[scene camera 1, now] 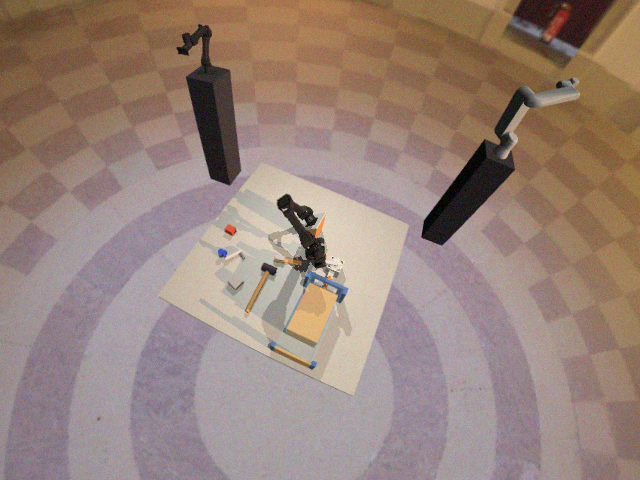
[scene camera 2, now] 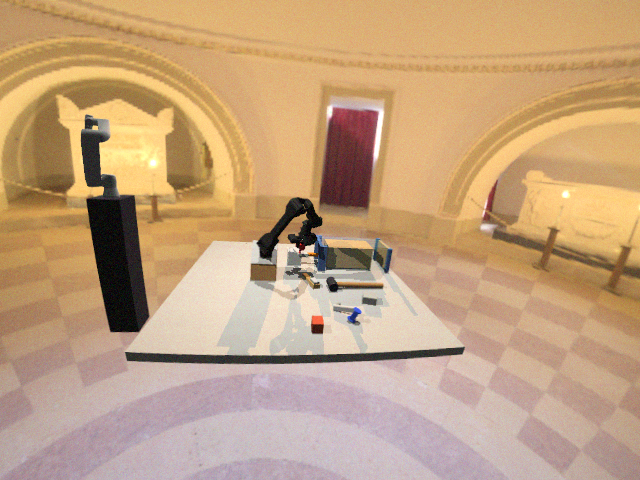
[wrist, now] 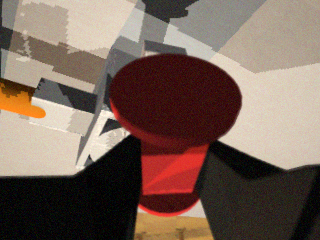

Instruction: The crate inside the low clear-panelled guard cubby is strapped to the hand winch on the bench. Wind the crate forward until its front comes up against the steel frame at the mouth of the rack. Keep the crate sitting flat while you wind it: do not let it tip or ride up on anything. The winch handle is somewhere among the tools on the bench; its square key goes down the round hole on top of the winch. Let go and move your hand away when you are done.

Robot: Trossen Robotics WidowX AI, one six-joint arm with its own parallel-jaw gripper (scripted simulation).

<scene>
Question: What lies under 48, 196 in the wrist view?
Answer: My gripper.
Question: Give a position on a blue-framed cubby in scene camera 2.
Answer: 339, 253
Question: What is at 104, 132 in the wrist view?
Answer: A winch.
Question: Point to a red knob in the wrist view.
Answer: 177, 105
</scene>
